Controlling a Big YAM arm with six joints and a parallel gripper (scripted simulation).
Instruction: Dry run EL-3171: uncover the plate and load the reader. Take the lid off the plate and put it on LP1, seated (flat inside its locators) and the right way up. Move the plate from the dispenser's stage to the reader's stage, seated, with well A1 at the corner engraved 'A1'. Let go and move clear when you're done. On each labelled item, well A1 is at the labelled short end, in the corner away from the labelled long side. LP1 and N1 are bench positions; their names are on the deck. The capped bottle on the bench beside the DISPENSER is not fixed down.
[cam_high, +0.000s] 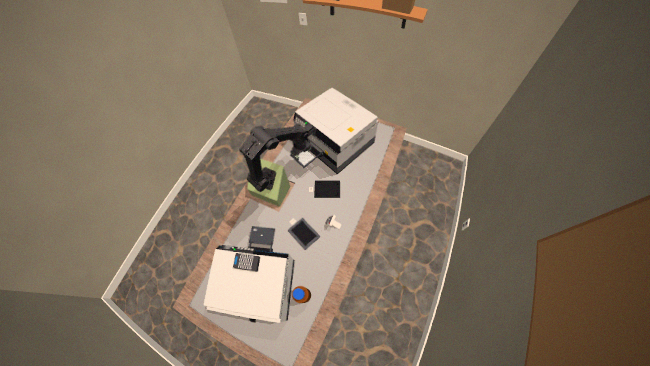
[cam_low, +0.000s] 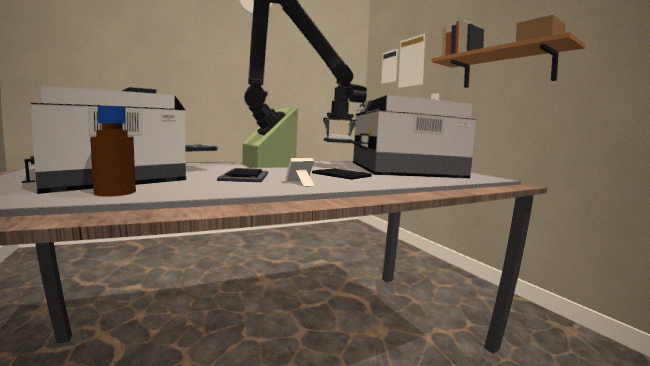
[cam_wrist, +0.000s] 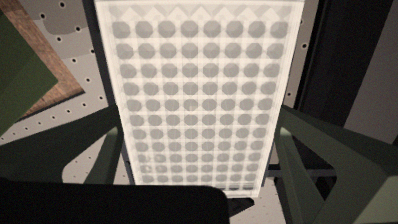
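The lidded white well plate lies right at my hand. Round my hand: black pad (220 mm ahead, 120 mm below, 100 mm to the right); dark lid (420 mm to the right, 220 mm ahead, 110 mm below); grey pad (420 mm to the right, 220 mm ahead, 120 mm below).
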